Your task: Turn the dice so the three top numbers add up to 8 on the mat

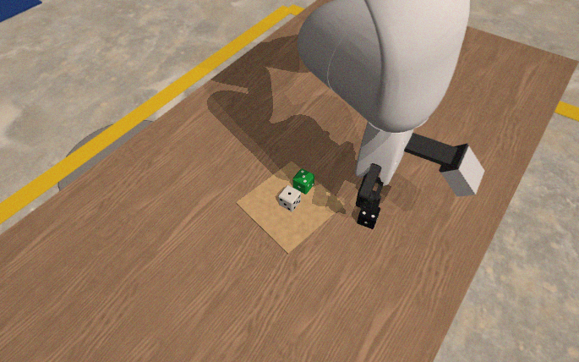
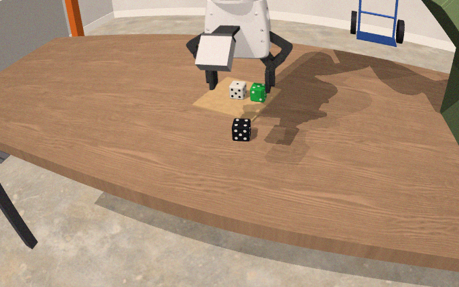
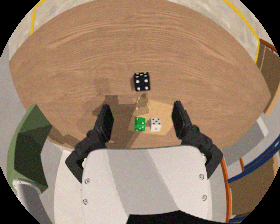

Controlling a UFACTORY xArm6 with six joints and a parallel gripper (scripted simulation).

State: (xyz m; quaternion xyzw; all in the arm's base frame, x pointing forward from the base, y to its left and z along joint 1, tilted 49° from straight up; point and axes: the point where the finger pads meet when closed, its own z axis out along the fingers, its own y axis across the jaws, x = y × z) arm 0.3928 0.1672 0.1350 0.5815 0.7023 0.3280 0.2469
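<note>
Now: hand 90 mm above the black die. Round my hand: tan mat: 70 mm ahead, 120 mm to the right, 110 mm below; then white die: 70 mm ahead, 120 mm to the right, 90 mm below; then green die: 30 mm ahead, 130 mm to the right, 90 mm below.
</note>
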